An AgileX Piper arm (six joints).
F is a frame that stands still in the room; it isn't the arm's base.
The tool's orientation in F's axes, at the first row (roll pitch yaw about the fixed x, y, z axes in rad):
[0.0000, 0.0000, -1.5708]
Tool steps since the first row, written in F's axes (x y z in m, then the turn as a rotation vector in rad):
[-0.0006, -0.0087, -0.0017, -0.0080, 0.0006, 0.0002]
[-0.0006, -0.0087, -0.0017, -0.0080, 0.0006, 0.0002]
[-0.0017, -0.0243, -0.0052, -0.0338, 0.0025, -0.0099]
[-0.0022, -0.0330, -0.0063, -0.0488, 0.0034, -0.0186]
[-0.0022, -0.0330, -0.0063, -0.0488, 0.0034, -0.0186]
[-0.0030, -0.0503, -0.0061, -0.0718, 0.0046, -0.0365]
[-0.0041, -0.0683, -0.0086, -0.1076, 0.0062, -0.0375]
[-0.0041, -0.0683, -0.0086, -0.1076, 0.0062, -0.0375]
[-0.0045, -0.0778, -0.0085, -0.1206, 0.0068, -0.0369]
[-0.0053, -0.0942, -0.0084, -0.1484, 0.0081, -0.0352]
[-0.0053, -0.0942, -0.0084, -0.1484, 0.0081, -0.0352]
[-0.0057, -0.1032, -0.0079, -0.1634, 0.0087, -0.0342]
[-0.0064, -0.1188, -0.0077, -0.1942, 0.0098, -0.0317]
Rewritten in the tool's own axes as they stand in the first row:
[0.0087, -0.0006, -0.0017, -0.0006, -0.0080, 0.0002]
[0.0087, -0.0006, -0.0017, -0.0006, -0.0080, 0.0002]
[0.0243, -0.0017, -0.0052, -0.0025, -0.0338, -0.0099]
[0.0330, -0.0022, -0.0063, -0.0034, -0.0488, -0.0186]
[0.0330, -0.0022, -0.0063, -0.0034, -0.0488, -0.0186]
[0.0503, -0.0030, -0.0061, -0.0046, -0.0718, -0.0365]
[0.0683, -0.0041, -0.0086, -0.0062, -0.1076, -0.0375]
[0.0683, -0.0041, -0.0086, -0.0062, -0.1076, -0.0375]
[0.0778, -0.0045, -0.0085, -0.0068, -0.1206, -0.0369]
[0.0942, -0.0053, -0.0084, -0.0081, -0.1484, -0.0352]
[0.0942, -0.0053, -0.0084, -0.0081, -0.1484, -0.0352]
[0.1032, -0.0057, -0.0079, -0.0087, -0.1634, -0.0342]
[0.1188, -0.0064, -0.0077, -0.0098, -0.1942, -0.0317]

